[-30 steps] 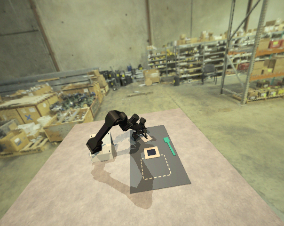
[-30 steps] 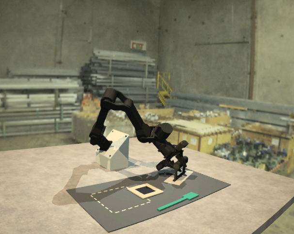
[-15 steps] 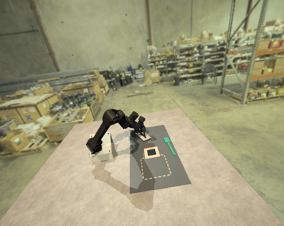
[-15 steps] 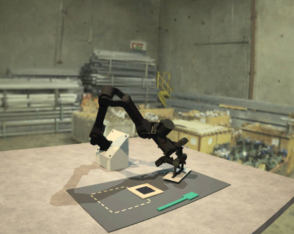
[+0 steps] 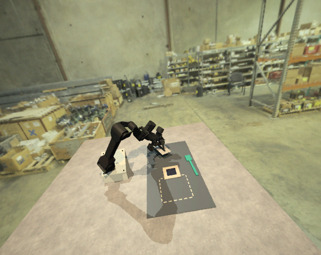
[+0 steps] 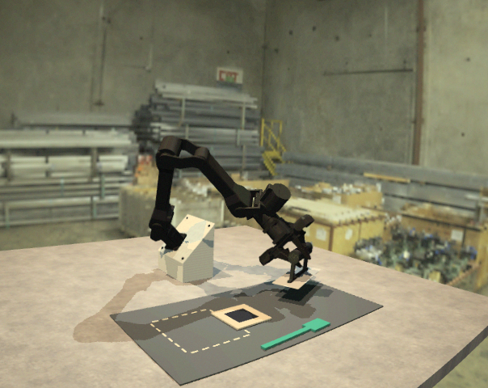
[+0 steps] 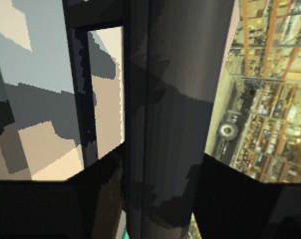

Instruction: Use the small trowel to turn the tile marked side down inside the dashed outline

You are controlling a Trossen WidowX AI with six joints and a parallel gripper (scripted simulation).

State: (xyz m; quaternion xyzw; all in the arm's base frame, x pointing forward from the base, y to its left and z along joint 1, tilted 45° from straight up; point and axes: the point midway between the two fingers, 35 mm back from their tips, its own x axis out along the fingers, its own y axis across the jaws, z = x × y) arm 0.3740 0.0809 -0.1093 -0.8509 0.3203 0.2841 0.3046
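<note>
The trowel is 20 mm behind my gripper tip, 10 mm to the right of it and 10 mm below it. Round my gripper tip: grey mat: 190 mm to the right, 120 mm below; then tile: 230 mm to the right, 100 mm below, 20 mm behind; then green flat tool: 190 mm to the right, 140 mm ahead, 100 mm below.
</note>
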